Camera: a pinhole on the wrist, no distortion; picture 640 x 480 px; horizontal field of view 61.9 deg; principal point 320.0 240.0 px. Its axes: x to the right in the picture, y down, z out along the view. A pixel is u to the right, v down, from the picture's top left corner.
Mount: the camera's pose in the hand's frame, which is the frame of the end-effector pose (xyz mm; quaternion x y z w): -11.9 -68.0 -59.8 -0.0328 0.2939 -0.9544 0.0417
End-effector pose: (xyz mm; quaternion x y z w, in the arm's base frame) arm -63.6 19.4 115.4 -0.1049 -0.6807 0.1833 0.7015
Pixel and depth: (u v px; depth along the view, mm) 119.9 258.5 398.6
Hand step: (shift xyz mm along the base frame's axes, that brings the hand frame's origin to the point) -220.0 -218.8 284.9
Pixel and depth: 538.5 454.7 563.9
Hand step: -217.8 -640.4 86.0
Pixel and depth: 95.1 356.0 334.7
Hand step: -133.5 -226.6 276.5
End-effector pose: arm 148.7 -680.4 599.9 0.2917 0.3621 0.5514 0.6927
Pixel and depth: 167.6 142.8 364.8
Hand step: 355.8 69.4 -31.6
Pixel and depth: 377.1 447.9 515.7
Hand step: 499.4 -127.6 -277.0
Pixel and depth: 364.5 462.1 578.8
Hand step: 562.7 -128.3 -317.3
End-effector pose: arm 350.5 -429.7 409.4 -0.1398 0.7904 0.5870 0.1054
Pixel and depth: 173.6 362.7 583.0
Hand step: -24.3 172.5 -604.7
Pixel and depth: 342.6 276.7 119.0
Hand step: 54.6 -5.4 -135.1
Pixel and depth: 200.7 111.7 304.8
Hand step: -13.7 166.5 -246.0
